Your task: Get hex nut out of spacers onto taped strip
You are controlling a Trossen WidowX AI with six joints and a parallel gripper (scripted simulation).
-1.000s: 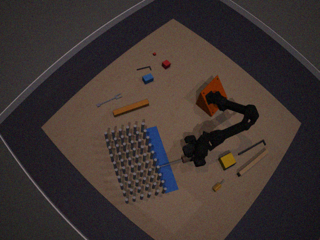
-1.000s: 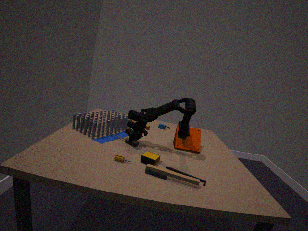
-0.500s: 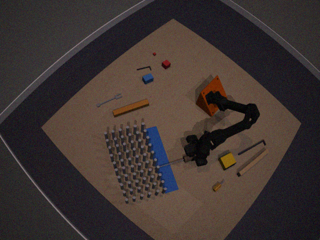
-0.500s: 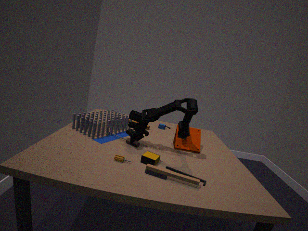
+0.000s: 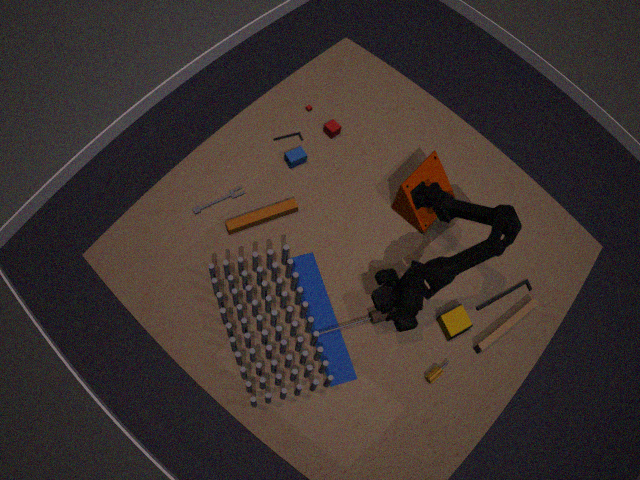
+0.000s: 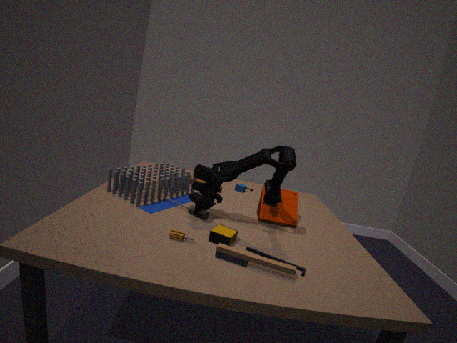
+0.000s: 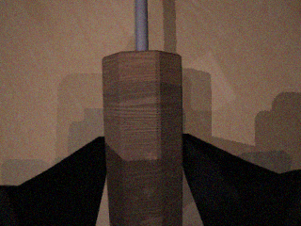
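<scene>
The metal pick tool is 9 cm ahead of my gripper tip and 4 cm to the right of it. Also, from my gripper tip: yellow screwdriver 24 cm to the left, 1 cm ahead; then yellow block 17 cm to the left, 14 cm behind, 1 cm above; then blue taped strip 14 cm ahead, 11 cm to the right, 1 cm below.
</scene>
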